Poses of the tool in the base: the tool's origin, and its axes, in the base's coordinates. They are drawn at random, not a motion.
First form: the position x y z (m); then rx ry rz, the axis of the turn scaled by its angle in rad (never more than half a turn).
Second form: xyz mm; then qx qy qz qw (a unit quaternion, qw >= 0). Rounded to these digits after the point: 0 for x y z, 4 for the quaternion.
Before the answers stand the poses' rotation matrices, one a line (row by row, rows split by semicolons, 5 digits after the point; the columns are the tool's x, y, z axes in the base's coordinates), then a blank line. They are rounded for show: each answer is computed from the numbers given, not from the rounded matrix.
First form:
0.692 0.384 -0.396 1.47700 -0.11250 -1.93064
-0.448 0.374 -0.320 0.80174 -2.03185 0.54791
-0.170 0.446 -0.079 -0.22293 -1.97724 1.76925
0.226 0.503 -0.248 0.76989 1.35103 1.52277
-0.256 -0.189 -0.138 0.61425 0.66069 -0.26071
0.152 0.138 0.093 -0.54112 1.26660 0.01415
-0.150 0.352 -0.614 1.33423 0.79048 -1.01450
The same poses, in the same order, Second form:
-0.11133 0.46668 -0.87739; -0.56543 -0.75579 -0.33026; -0.81725 0.45933 0.34801
-0.42315 -0.71249 -0.55973; -0.33449 0.69697 -0.63432; 0.84206 -0.08119 -0.53324
-0.87423 -0.18890 -0.44726; 0.42361 0.15339 -0.89277; 0.23725 -0.96994 -0.05407
-0.37291 -0.23063 0.89875; 0.91982 0.03542 0.39075; -0.12195 0.97240 0.19893
0.76576 0.41248 0.49343; -0.03561 0.79325 -0.60785; -0.64214 0.44790 0.62213
0.31685 -0.30190 0.89915; -0.28174 0.87524 0.39316; -0.90567 -0.37790 0.19226
0.38416 0.91844 -0.09430; -0.13308 -0.04599 -0.99004; -0.91363 0.39288 0.10456

692 384 -396 0.5693 -0.0434 -0.7442 0.3467
-448 374 -320 0.3214 -0.8145 0.2196 0.4303
-170 446 -79 -0.0813 -0.7214 0.6455 0.2372
226 503 -248 0.3133 0.5499 0.6198 0.4641
-256 -189 -138 0.2960 0.3183 -0.1256 0.8918
152 138 93 -0.2497 0.5844 0.0065 0.7721
-150 352 -614 0.5757 0.3411 -0.4377 0.6006

